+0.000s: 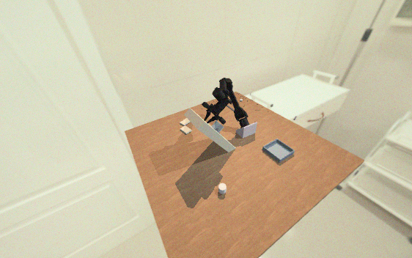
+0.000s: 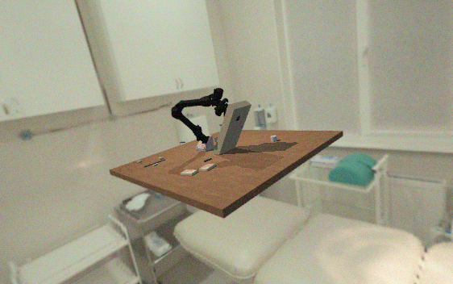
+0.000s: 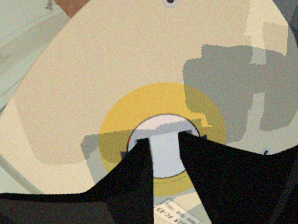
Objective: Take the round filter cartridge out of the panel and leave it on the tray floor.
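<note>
Right now the round grey filter cartridge is 1 cm below my gripper tip and 1 cm ahead of it. From my gripper tip the other things lie so: tray: 42 cm behind, 30 cm to the left, 26 cm below.
</note>
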